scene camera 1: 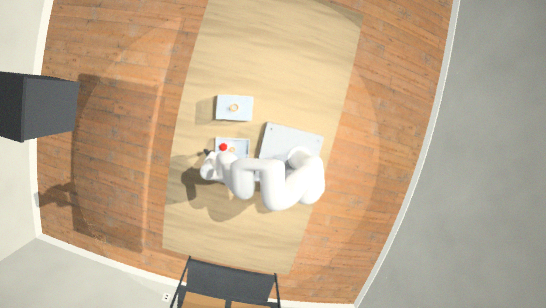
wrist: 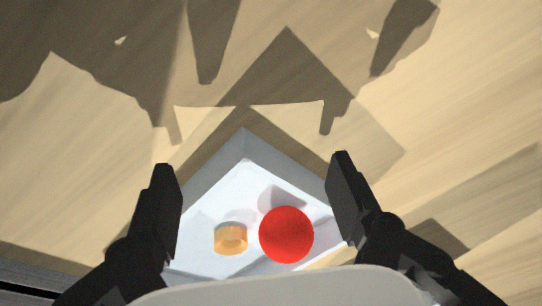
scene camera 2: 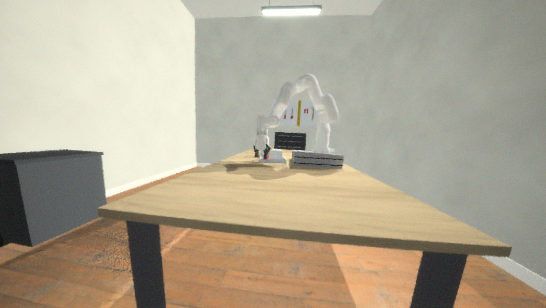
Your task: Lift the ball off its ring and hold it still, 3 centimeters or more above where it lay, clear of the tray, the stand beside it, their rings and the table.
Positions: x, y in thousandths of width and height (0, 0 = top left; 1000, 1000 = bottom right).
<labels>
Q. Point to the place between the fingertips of my gripper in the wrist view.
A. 471, 570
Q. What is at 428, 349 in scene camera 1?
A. A pale stand.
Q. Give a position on a pale tray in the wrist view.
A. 414, 662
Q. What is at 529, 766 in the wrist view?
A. A red ball.
</labels>
